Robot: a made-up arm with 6 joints.
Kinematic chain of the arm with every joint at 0, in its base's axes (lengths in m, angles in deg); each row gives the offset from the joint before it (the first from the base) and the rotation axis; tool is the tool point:
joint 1: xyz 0 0 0.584 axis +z
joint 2: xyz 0.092 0 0 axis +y
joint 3: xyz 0 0 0.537 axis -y
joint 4: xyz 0 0 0.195 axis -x
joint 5: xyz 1.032 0 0 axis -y
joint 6: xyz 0.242 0 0 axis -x
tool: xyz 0 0 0
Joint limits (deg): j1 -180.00..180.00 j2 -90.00..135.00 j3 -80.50..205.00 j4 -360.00..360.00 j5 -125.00..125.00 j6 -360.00..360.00
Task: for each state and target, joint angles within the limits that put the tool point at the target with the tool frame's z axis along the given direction. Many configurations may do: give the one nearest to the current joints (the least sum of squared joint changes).
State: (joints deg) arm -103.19 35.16 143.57 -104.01 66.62 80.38
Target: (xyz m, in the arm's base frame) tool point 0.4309 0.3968 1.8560 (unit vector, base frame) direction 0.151 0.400 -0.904
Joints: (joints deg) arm -159.70 21.40 150.15 -97.99 68.31 55.27
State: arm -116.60 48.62 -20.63 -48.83 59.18 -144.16
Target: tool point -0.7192 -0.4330 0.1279 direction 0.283 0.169 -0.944
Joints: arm -133.63 14.97 -57.58 -73.67 72.79 -147.48
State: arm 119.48 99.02 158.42 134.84 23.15 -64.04
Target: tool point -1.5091 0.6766 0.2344 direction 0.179 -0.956 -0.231
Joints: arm 153.75 135.00 135.76 161.41 51.91 -41.81
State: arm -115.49 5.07 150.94 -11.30 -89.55 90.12
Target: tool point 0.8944 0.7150 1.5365 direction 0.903 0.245 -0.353
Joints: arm -134.62 -21.90 133.45 -36.93 -67.51 50.50
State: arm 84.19 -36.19 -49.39 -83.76 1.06 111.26
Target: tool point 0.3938 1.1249 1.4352 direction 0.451 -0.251 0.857
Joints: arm 70.04 -15.71 -9.64 -112.13 -3.56 81.49
